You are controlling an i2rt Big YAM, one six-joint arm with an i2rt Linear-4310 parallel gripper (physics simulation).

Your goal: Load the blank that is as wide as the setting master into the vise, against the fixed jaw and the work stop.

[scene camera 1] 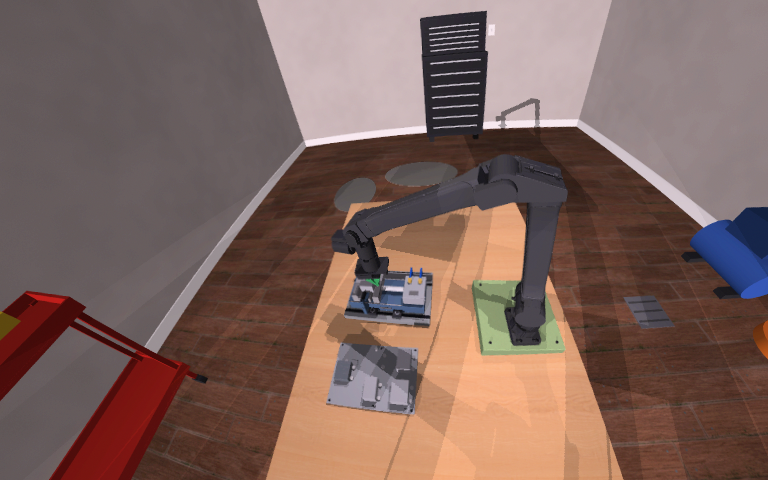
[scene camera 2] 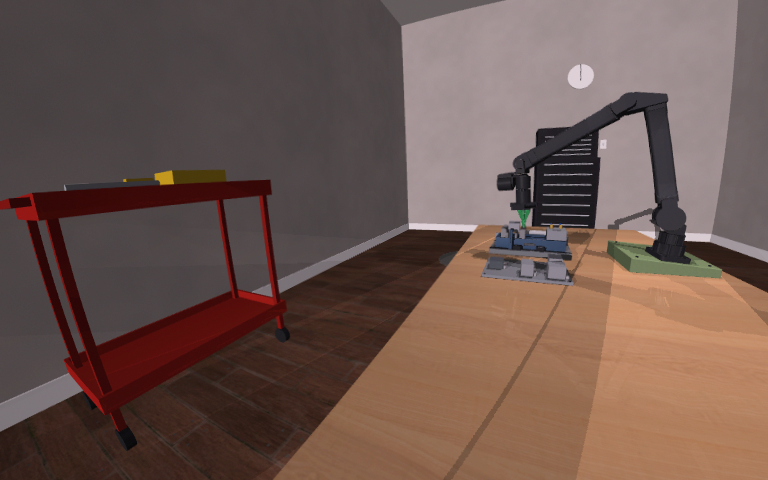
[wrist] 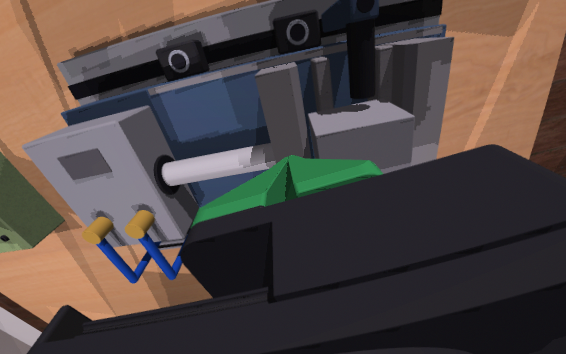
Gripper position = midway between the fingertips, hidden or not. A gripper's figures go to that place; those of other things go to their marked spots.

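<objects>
Grey tray (scene camera 1: 342, 393) at 0.81 m from the lens; gripper (scene camera 1: 378, 284) at 0.83 m from the lens.
</objects>
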